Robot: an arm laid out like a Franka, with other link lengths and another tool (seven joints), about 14 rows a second.
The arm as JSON. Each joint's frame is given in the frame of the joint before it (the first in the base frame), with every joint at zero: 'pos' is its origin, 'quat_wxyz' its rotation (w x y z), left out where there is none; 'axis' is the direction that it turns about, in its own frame. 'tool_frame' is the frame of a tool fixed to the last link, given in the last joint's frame.
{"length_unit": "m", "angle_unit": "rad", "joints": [
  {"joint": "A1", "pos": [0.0, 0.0, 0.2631], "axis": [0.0, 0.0, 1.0]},
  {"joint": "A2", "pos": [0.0, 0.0, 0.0], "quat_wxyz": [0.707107, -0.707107, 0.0, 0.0], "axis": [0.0, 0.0, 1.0]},
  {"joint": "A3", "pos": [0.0, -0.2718, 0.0], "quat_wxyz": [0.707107, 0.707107, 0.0, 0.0], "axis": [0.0, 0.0, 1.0]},
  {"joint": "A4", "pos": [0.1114, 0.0, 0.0], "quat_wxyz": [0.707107, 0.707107, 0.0, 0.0], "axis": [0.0, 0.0, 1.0]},
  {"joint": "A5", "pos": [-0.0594, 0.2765, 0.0], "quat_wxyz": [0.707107, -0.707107, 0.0, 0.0], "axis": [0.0, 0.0, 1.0]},
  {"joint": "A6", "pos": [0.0, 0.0, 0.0], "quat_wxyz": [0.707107, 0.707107, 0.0, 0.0], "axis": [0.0, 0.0, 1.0]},
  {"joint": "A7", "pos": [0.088, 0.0, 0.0], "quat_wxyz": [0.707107, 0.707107, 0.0, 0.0], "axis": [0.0, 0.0, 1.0]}
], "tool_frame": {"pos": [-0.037, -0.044, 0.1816], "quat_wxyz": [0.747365, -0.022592, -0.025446, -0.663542]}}
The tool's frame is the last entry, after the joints.
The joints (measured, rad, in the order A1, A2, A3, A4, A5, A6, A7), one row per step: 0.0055 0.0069 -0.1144 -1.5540 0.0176 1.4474 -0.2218; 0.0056 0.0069 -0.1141 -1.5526 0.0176 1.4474 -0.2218; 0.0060 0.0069 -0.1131 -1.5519 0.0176 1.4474 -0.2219; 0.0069 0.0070 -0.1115 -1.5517 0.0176 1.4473 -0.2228; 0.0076 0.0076 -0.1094 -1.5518 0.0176 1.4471 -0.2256; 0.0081 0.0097 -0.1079 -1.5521 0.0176 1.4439 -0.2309; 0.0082 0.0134 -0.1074 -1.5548 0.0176 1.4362 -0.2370; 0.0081 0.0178 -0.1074 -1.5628 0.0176 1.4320 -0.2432; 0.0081 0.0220 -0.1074 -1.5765 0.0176 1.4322 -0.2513; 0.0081 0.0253 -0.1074 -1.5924 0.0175 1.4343 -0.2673; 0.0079 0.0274 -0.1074 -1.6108 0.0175 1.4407 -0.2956; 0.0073 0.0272 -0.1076 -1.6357 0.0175 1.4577 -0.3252; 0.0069 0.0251 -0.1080 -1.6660 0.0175 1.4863 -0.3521; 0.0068 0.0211 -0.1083 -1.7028 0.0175 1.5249 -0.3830
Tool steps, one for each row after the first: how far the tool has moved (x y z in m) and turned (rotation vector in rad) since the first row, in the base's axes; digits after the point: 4 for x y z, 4 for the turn. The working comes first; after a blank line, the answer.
Tool pose at each row, in the base's axes (x y z in m, rotation vector in rad; the steps are taken from these numbers as rounded here): 0.4123 -0.0067 0.4117 -2.1834 -2.1815 0.1644; 0.4124 -0.0065 0.4121 -2.1838 -2.1827 0.1631; 0.4125 -0.0060 0.4123 -2.1827 -2.1848 0.1625; 0.4125 -0.0050 0.4123 -2.1790 -2.1886 0.1625; 0.4125 -0.0039 0.4120 -2.1725 -2.1943 0.1632; 0.4120 -0.0033 0.4110 -2.1612 -2.1993 0.1681; 0.4105 -0.0031 0.4086 -2.1453 -2.1988 0.1808; 0.4091 -0.0032 0.4044 -2.1285 -2.1960 0.1957; 0.4077 -0.0034 0.3988 -2.1090 -2.1944 0.2109; 0.4057 -0.0040 0.3930 -2.0810 -2.2009 0.2241; 0.4036 -0.0052 0.3870 -2.0412 -2.2209 0.2320; 0.4020 -0.0068 0.3803 -2.0044 -2.2444 0.2334; 0.4014 -0.0085 0.3727 -1.9753 -2.2696 0.2281; 0.4011 -0.0103 0.3641 -1.9443 -2.3020 0.2176

0.0001 0.0002 0.0004 -0.0001 -0.0014 0.0004; 0.0002 0.0007 0.0006 -0.0002 -0.0021 0.0019; 0.0002 0.0017 0.0006 -0.0001 -0.0021 0.0053; 0.0002 0.0028 0.0003 0.0003 -0.0013 0.0109; -0.0003 0.0034 -0.0007 0.0012 0.0041 0.0182; -0.0018 0.0036 -0.0031 0.0031 0.0179 0.0250; -0.0032 0.0035 -0.0073 0.0053 0.0343 0.0311; -0.0046 0.0033 -0.0129 0.0080 0.0516 0.0390; -0.0066 0.0027 -0.0187 0.0119 0.0682 0.0547; -0.0087 0.0015 -0.0247 0.0178 0.0813 0.0823; -0.0103 -0.0001 -0.0314 0.0235 0.0879 0.1104; -0.0109 -0.0018 -0.0390 0.0279 0.0866 0.1357; -0.0112 -0.0036 -0.0476 0.0319 0.0797 0.1652
